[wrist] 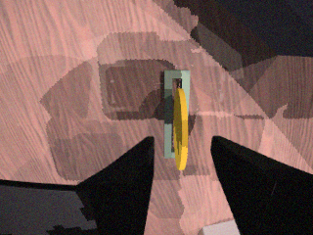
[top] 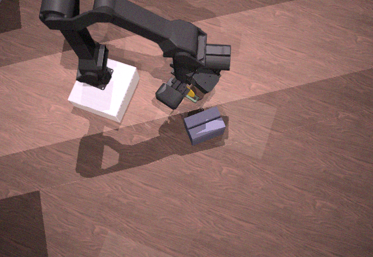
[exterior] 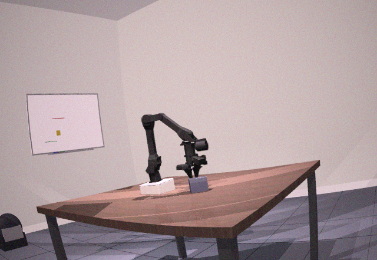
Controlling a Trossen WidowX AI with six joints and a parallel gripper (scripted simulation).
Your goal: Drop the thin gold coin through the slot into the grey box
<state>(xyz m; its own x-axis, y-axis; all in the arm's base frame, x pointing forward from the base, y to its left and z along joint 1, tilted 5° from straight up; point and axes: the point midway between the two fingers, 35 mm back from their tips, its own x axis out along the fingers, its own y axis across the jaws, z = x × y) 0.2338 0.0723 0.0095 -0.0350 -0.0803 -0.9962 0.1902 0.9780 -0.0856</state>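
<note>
Right now the gold coin is 20 mm below my gripper tip.
</note>
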